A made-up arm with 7 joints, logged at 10 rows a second.
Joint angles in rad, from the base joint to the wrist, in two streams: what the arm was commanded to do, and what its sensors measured. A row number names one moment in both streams.
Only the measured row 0 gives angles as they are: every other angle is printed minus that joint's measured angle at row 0.
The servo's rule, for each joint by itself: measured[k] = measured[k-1] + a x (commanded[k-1-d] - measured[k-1]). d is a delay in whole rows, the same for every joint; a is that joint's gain. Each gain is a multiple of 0.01, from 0.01 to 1. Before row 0 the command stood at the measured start. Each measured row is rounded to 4 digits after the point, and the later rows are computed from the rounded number. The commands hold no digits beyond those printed.
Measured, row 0:
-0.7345 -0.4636 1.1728 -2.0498 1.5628 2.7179 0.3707
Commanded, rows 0 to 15:
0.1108 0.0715 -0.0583 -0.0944 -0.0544 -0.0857 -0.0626
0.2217 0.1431 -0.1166 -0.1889 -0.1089 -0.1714 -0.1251
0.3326 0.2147 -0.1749 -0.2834 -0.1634 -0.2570 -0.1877
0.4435 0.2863 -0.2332 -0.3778 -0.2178 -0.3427 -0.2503
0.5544 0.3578 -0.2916 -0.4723 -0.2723 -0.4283 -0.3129
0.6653 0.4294 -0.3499 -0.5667 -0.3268 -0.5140 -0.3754
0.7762 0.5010 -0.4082 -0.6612 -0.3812 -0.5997 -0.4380
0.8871 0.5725 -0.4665 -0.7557 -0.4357 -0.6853 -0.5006
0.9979 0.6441 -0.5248 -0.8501 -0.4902 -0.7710 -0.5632
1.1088 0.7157 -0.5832 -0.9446 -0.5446 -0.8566 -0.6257
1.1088 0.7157 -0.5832 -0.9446 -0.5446 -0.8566 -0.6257
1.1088 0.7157 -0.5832 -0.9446 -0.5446 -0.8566 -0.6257
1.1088 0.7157 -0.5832 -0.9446 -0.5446 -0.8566 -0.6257
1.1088 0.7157 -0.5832 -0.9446 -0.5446 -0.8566 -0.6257
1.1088 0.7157 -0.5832 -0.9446 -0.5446 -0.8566 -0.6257
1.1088 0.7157 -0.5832 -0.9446 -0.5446 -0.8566 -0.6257
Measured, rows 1 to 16:
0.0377 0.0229 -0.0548 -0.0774 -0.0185 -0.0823 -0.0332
0.1003 0.0614 -0.1129 -0.1688 -0.0492 -0.1678 -0.0819
0.1793 0.1105 -0.1712 -0.2628 -0.0880 -0.2534 -0.1380
0.2691 0.1668 -0.2295 -0.3571 -0.1321 -0.3391 -0.1975
0.3661 0.2279 -0.2879 -0.4516 -0.1798 -0.4247 -0.2587
0.4678 0.2924 -0.3462 -0.5460 -0.2298 -0.5104 -0.3206
0.5727 0.3592 -0.4045 -0.6405 -0.2813 -0.5961 -0.3828
0.6796 0.4275 -0.4628 -0.7350 -0.3338 -0.6817 -0.4452
0.7878 0.4968 -0.5211 -0.8294 -0.3870 -0.7674 -0.5077
0.8969 0.5668 -0.5795 -0.9239 -0.4406 -0.8530 -0.5702
0.9689 0.6144 -0.5830 -0.9409 -0.4760 -0.8565 -0.5996
1.0165 0.6468 -0.5832 -0.9439 -0.4993 -0.8566 -0.6134
1.0479 0.6688 -0.5832 -0.9445 -0.5147 -0.8566 -0.6199
1.0686 0.6838 -0.5832 -0.9446 -0.5249 -0.8566 -0.6230
1.0823 0.6940 -0.5832 -0.9446 -0.5316 -0.8566 -0.6244
1.0913 0.7009 -0.5832 -0.9446 -0.5360 -0.8566 -0.6251
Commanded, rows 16 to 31:
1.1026 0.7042 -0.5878 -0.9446 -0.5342 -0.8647 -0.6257
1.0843 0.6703 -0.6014 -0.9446 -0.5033 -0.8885 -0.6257
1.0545 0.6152 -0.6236 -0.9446 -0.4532 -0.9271 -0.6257
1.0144 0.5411 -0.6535 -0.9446 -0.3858 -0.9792 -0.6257
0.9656 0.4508 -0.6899 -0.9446 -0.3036 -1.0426 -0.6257
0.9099 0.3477 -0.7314 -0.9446 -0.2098 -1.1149 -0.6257
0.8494 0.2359 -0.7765 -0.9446 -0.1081 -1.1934 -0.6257
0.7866 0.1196 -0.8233 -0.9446 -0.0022 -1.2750 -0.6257
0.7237 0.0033 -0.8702 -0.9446 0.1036 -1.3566 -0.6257
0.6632 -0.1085 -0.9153 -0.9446 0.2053 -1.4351 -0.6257
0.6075 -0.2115 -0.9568 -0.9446 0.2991 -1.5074 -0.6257
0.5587 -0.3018 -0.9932 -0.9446 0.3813 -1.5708 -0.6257
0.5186 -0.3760 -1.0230 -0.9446 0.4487 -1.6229 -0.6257
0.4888 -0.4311 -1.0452 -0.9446 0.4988 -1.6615 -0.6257
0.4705 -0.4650 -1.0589 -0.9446 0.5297 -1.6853 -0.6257
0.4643 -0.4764 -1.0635 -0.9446 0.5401 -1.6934 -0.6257
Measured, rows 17 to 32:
1.0951 0.7020 -0.5875 -0.9446 -0.5354 -0.8644 -0.6254
1.0914 0.6919 -0.6006 -0.9446 -0.5245 -0.8875 -0.6256
1.0789 0.6674 -0.6222 -0.9446 -0.5003 -0.9255 -0.6257
1.0570 0.6270 -0.6516 -0.9446 -0.4614 -0.9771 -0.6257
1.0259 0.5706 -0.6876 -0.9446 -0.4077 -1.0400 -0.6257
0.9865 0.4993 -0.7288 -0.9446 -0.3404 -1.1119 -0.6257
0.9399 0.4150 -0.7736 -0.9446 -0.2614 -1.1901 -0.6257
0.8878 0.3205 -0.8203 -0.9446 -0.1733 -1.2716 -0.6257
0.8320 0.2190 -0.8672 -0.9446 -0.0792 -1.3532 -0.6257
0.7746 0.1142 -0.9124 -0.9446 0.0175 -1.4318 -0.6257
0.7178 0.0100 -0.9541 -0.9446 0.1132 -1.5044 -0.6257
0.6637 -0.0898 -0.9909 -0.9446 0.2044 -1.5681 -0.6257
0.6144 -0.1814 -1.0211 -0.9446 0.2875 -1.6207 -0.6257
0.5717 -0.2613 -1.0438 -0.9446 0.3593 -1.6599 -0.6257
0.5373 -0.3265 -1.0580 -0.9446 0.4172 -1.6843 -0.6257
0.5125 -0.3745 -1.0632 -0.9446 0.4590 -1.6930 -0.6257

